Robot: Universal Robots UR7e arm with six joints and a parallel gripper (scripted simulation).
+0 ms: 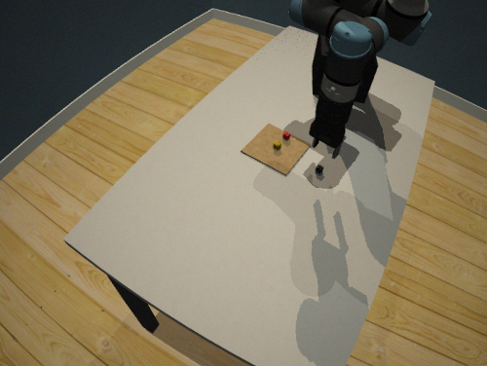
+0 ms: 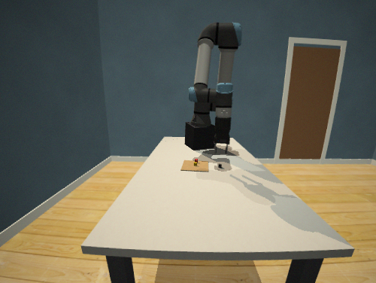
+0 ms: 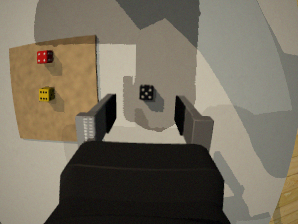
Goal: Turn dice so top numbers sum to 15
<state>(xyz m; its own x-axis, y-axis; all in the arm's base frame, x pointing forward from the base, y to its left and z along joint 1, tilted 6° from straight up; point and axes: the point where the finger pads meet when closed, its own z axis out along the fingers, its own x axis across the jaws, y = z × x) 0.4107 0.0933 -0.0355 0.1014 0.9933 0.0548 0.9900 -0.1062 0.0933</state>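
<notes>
The black die is 90 mm below my hand. From my hand the other things lie so: yellow die (10 mm behind, 130 mm to the right, 80 mm below); red die (60 mm behind, 130 mm to the right, 80 mm below); brown mat (10 mm behind, 130 mm to the right, 90 mm below).
</notes>
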